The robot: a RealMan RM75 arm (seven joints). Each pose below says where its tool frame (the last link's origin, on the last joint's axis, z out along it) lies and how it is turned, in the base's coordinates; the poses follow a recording.
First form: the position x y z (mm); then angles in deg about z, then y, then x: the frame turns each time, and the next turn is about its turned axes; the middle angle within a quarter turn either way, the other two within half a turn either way.
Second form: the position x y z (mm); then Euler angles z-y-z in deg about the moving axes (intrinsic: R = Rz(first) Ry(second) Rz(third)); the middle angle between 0 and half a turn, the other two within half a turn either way. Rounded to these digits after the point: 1 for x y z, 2 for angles.
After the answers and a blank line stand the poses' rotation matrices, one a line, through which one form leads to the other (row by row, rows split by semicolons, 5 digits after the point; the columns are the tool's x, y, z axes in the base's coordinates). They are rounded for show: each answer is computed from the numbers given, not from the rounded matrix.
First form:
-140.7 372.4 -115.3 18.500 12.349 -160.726
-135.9 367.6 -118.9 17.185 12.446 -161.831
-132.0 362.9 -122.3 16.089 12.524 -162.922
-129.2 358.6 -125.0 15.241 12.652 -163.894
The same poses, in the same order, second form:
-140.7 372.4 -115.3 139.95 157.24 -56.45
-135.9 367.6 -118.9 140.48 158.10 -54.71
-132.0 362.9 -122.3 141.31 158.93 -52.90
-129.2 358.6 -125.0 142.42 159.62 -51.02

0.92638 0.23257 -0.29618; 0.30996 -0.91757 0.24897; -0.21387 -0.32245 -0.92211
0.93290 0.21652 -0.28776; 0.28851 -0.92758 0.23740; -0.21552 -0.30449 -0.92781
0.93797 0.20372 -0.28055; 0.27054 -0.93611 0.22473; -0.21685 -0.28669 -0.93316
0.94140 0.19394 -0.27596; 0.25650 -0.94293 0.21234; -0.21903 -0.27068 -0.93742

